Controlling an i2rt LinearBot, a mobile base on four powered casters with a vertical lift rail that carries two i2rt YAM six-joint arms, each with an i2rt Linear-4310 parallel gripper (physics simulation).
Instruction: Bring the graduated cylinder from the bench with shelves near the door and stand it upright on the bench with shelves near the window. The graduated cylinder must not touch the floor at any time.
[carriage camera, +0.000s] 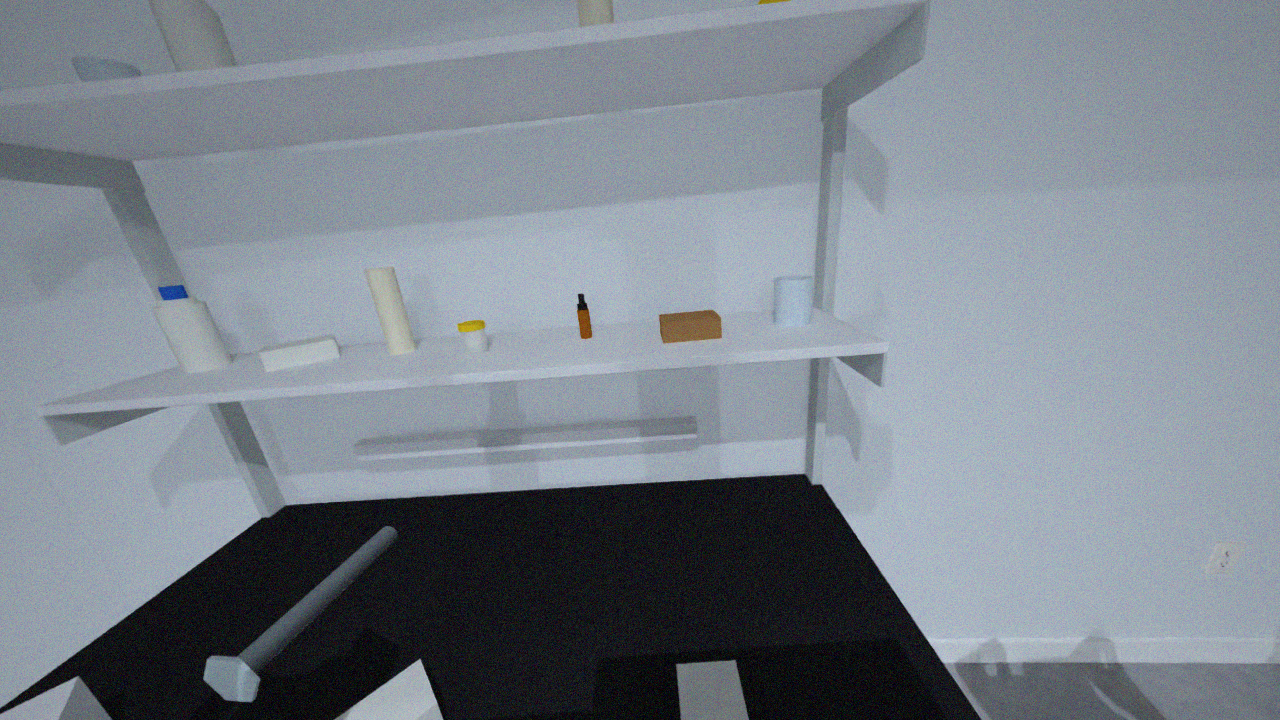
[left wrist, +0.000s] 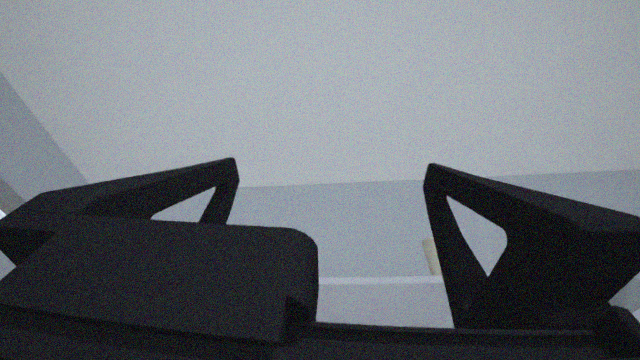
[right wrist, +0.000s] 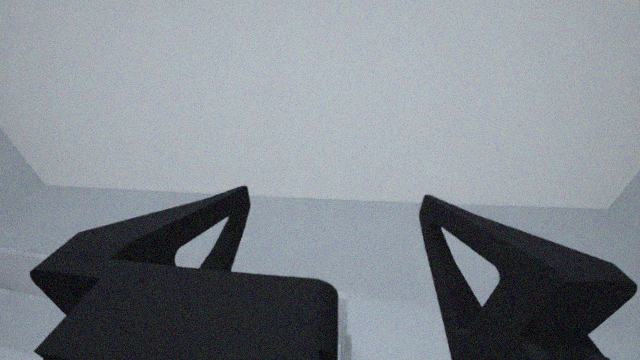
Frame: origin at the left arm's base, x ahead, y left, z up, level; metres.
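Where they show: left gripper, fingertip midpoint: (left wrist: 329, 171); right gripper, fingertip midpoint: (right wrist: 334, 200).
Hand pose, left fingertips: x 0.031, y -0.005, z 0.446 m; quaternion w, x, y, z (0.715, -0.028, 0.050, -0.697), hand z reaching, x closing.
Note:
Things, the pixels of their top centre, and the offset from my left fingertips. "spot": a spot on its surface instead. Level surfaces: height alone.
- graduated cylinder at a spot on its surface: (carriage camera: 317, 597) spot: dx +0.448, dy +0.331, dz -0.645 m
- black bench top at its surface level: dz -0.695 m
- shelf at its surface level: dz -0.238 m
- blue-capped bottle at a spot on its surface: (carriage camera: 192, 335) spot: dx +0.673, dy +0.603, dz -0.161 m
- cream cylinder at a spot on its surface: (carriage camera: 390, 311) spot: dx +0.669, dy +0.181, dz -0.146 m
- small jar at a spot on its surface: (carriage camera: 473, 337) spot: dx +0.615, dy +0.000, dz -0.204 m
- amber bottle at a spot on its surface: (carriage camera: 584, 322) spot: dx +0.663, dy -0.213, dz -0.203 m
- brown box at a spot on its surface: (carriage camera: 690, 327) spot: dx +0.576, dy -0.421, dz -0.212 m
- beaker at a spot on its surface: (carriage camera: 793, 301) spot: dx +0.611, dy -0.624, dz -0.188 m
The graduated cylinder (carriage camera: 317, 597) lies on its side on the black bench top (carriage camera: 554, 573), at the lower left of the carriage view. Its pale hexagonal foot points toward the near left and its tube runs away toward the back. My left gripper (left wrist: 329, 171) is open in the left wrist view, with wall and ceiling showing between its fingers. My right gripper (right wrist: 334, 200) is open in the right wrist view, with nothing between its fingers. Neither gripper shows in the carriage view, and the cylinder does not show in either wrist view.
White blocks (carriage camera: 398, 696) (carriage camera: 711, 689) stand at the near edge of the carriage view. Above the bench, a shelf (carriage camera: 537, 358) holds a blue-capped bottle (carriage camera: 192, 335), a cream cylinder (carriage camera: 390, 311), a small jar (carriage camera: 473, 337), an amber bottle (carriage camera: 584, 322), a brown box (carriage camera: 690, 327) and a beaker (carriage camera: 793, 301).

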